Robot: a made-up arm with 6 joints. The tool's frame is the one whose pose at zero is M. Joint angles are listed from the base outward.
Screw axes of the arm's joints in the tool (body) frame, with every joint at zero. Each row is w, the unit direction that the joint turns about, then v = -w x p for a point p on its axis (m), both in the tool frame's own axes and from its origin. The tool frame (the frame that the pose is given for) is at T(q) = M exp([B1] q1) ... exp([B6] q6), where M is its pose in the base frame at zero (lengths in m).
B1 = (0, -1, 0, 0.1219, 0, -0.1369)
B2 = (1, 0, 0, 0, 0.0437, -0.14)
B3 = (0, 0, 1, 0.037, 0.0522, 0)
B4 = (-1, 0, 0, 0, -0.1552, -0.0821)
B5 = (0, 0, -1, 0.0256, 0.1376, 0)
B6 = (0, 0, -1, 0.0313, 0.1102, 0)
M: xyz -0.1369 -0.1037 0.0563 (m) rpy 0 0 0 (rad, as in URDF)
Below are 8 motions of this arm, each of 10 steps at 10 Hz.
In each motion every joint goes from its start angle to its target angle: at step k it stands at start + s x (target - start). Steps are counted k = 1, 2, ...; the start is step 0. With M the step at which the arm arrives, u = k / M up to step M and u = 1 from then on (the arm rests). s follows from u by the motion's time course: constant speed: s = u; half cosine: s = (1 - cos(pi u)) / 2; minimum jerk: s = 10 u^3 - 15 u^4 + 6 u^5.
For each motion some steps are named. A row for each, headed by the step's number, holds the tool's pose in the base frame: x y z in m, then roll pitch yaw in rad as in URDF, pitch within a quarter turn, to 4 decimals.
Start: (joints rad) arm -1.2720 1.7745 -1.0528 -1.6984 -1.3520 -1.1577
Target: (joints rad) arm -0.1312 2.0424 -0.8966 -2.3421 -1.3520 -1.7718
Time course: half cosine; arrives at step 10
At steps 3, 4, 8, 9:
3: -0.3530 0.0182 -0.0191 0.7089 -0.8621 -1.2962
4: -0.3206 0.0107 -0.0833 0.8837 -0.9653 -1.5135
8: -0.1138 -0.0038 -0.2755 1.5568 -0.9178 -2.4678
9: -0.0804 -0.0027 -0.2910 1.5788 -0.8779 -2.5309

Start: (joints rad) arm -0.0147 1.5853 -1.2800 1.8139 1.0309 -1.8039
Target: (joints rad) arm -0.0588 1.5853 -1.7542 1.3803 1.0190 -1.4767
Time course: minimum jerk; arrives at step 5
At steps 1, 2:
1: -0.4430 -0.0815 -0.1357 1.2088 0.8225 1.5209
2: -0.4622 -0.0559 -0.0943 1.3921 0.8873 1.5358

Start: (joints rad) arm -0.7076 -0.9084 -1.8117 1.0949 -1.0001 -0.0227
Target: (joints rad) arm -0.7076 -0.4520 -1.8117 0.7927 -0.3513 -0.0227
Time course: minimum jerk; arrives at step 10
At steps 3, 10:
3: -0.3238 0.0036 0.5281 -1.7470 0.1220 -1.3540
10: -0.3393 -0.0655 0.4025 -1.4834 -0.1253 -1.4268

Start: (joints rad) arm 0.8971 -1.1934 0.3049 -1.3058 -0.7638 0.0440
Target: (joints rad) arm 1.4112 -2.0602 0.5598 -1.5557 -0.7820 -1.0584
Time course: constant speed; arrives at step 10
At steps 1, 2, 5, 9, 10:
1: -0.0627 0.0671 0.0696 -0.5093 -0.3860 1.0383
2: -0.0473 0.0669 0.0673 -0.5844 -0.3097 1.1005
5: 0.0038 0.0652 0.0697 -0.7359 -0.0677 1.2105
9: 0.0781 0.0563 0.0925 -0.8269 0.2258 1.2531
10: 0.0968 0.0520 0.1013 -0.8372 0.2883 1.2550

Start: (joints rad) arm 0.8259 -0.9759 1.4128 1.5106 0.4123 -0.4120
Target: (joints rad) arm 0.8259 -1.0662 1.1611 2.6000 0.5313 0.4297
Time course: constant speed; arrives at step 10
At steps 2, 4, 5, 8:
2: 0.0572 -0.0015 0.2717 -2.8079 0.3594 0.8216
4: 0.0591 0.0135 0.3027 -2.9751 0.3399 0.9928
5: 0.0590 0.0243 0.3185 -3.0550 0.3591 1.0786
8: 0.0527 0.0700 0.3621 3.0302 0.5219 1.3175

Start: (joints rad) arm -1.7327 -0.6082 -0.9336 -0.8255 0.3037 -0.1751
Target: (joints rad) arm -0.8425 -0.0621 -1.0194 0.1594 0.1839 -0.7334
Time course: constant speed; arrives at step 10
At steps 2, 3, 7, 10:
2: 0.0105 -0.0500 0.3016 -0.9220 0.6178 -1.0566
3: -0.0212 -0.0701 0.3132 -0.8976 0.6225 -1.0090
7: -0.1581 -0.1372 0.3282 -0.8023 0.6836 -0.8438
10: -0.2581 -0.1753 0.3011 -0.6925 0.7718 -0.6979

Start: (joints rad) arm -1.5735 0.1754 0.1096 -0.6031 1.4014 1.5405
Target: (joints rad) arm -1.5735 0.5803 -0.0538 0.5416 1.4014 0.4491
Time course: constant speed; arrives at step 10
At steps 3, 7, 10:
3: -0.1049 -0.0158 0.0793 -1.6031 -0.9863 -2.0999
7: -0.1873 -0.0234 0.0997 -1.5751 -0.6125 -1.8289
10: -0.2620 -0.0356 0.1307 -1.6029 -0.3258 -1.5999

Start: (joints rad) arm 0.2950 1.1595 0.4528 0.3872 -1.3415 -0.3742
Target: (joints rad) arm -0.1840 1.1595 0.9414 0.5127 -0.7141 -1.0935
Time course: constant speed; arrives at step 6
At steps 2, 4, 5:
2: 0.1378 -0.0554 -0.0801 -0.8341 -0.3268 2.4175
4: 0.1112 -0.0422 -0.0556 -0.8134 -0.2820 2.4698
5: 0.0992 -0.0349 -0.0414 -0.8062 -0.2622 2.4974

